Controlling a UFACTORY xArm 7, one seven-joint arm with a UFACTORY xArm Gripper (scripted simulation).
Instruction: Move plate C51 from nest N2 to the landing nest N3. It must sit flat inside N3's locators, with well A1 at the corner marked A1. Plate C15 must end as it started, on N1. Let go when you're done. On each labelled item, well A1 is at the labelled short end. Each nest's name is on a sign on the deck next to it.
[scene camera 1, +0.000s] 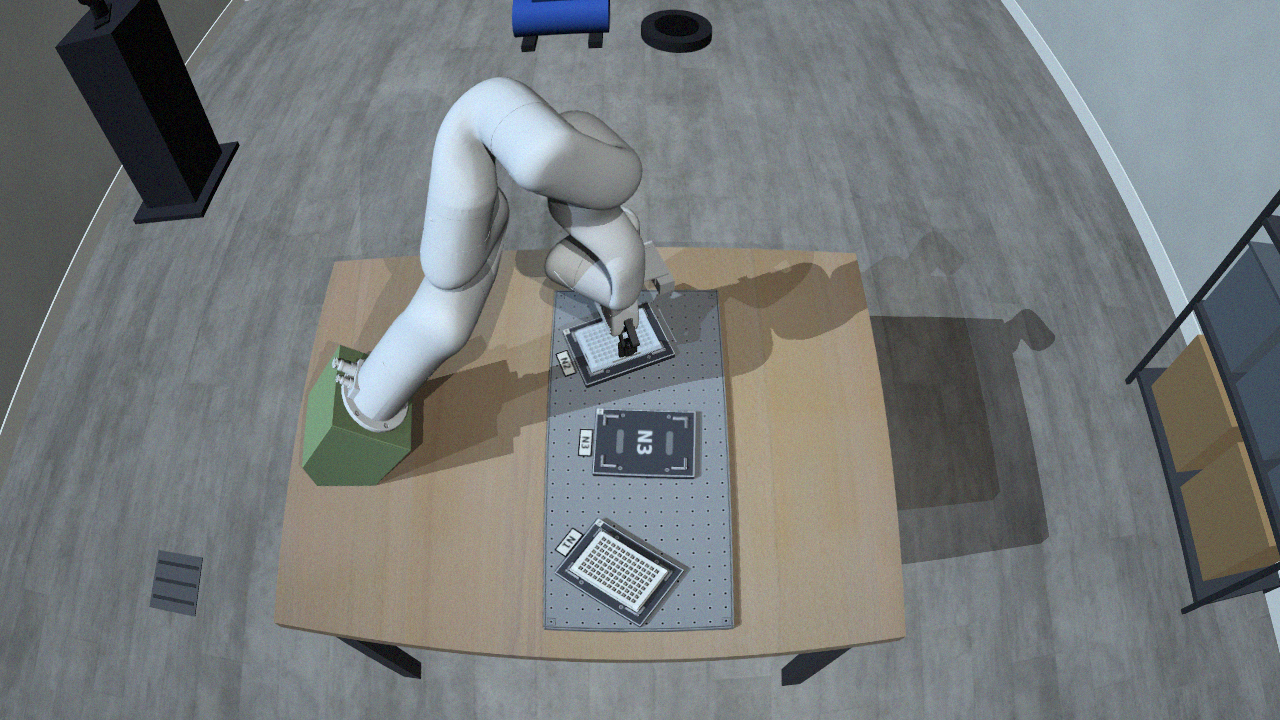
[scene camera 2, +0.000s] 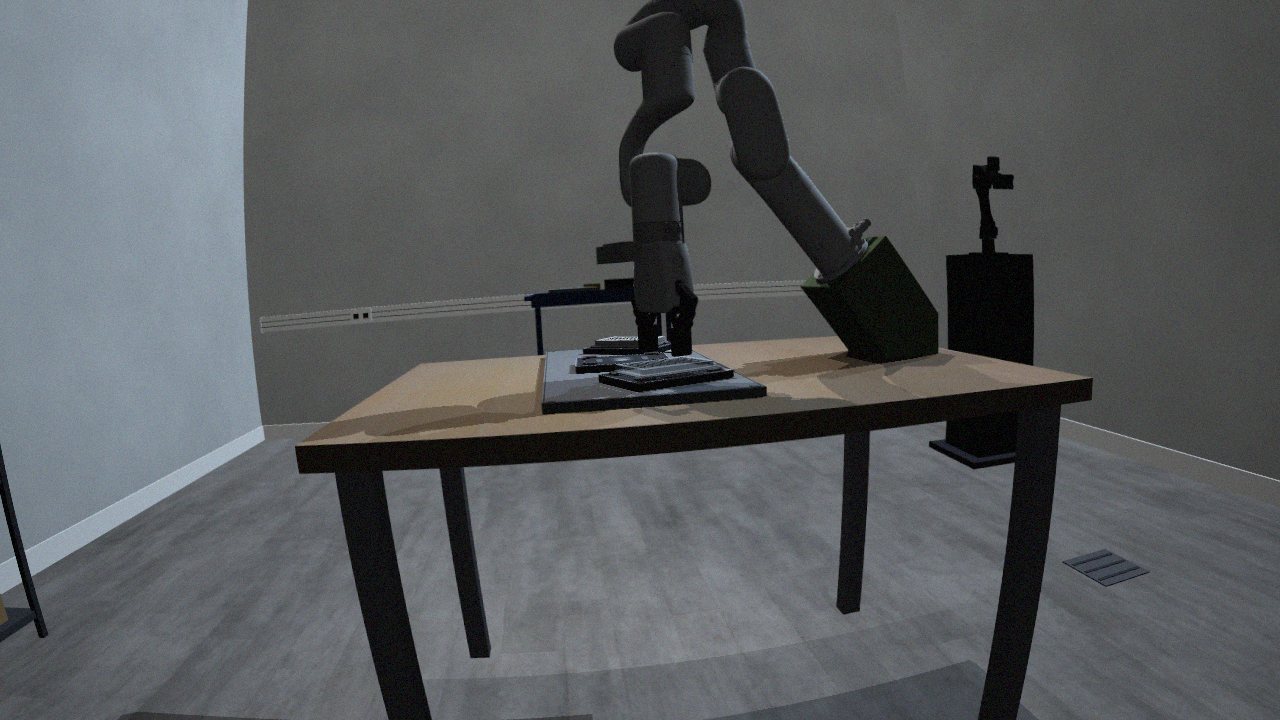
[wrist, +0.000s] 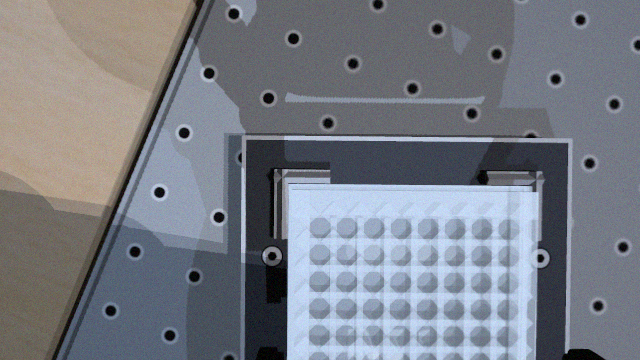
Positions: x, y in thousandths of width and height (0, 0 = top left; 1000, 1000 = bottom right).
I see my gripper (scene camera 2: 519, 491), a plate (scene camera 1: 468, 495), a nest N2 (scene camera 1: 450, 485), a nest N1 (scene camera 1: 519, 813) and a nest N3 base (scene camera 1: 474, 606).
The plate is seen too in scene camera 2 (scene camera 2: 522, 510) and in the wrist view (wrist: 559, 726). My gripper also shows in scene camera 1 (scene camera 1: 482, 462). The nest N2 shows as well in scene camera 2 (scene camera 2: 571, 520) and in the wrist view (wrist: 548, 451).
